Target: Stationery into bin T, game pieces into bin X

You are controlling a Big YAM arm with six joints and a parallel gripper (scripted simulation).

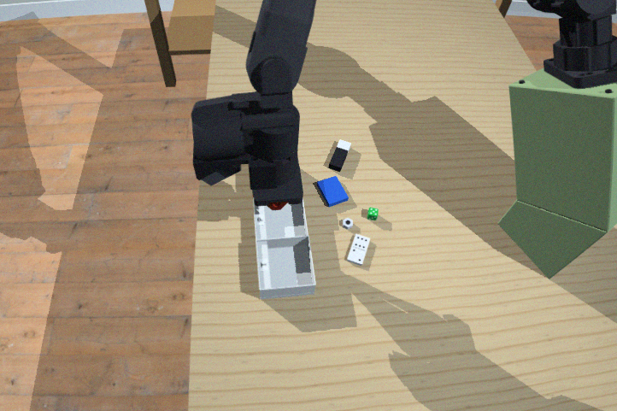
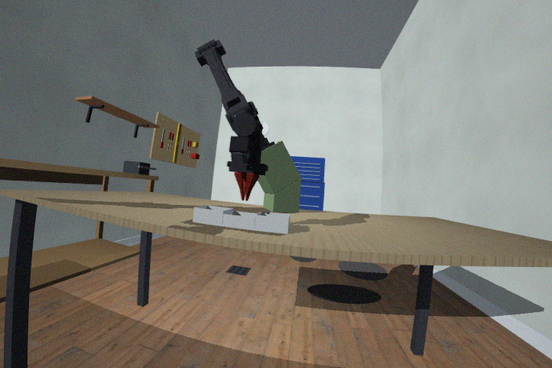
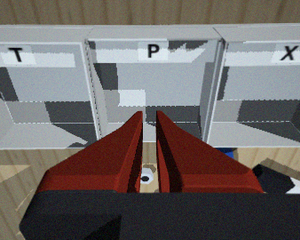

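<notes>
The grey bin tray lies 60 mm below my hand and 10 mm behind it. Round my hand: hex nut: 120 mm behind, 70 mm below, 10 mm to the right; then flat blue block: 100 mm behind, 70 mm to the right, 70 mm below; then white domino: 140 mm behind, 70 mm below, 40 mm to the left.
</notes>
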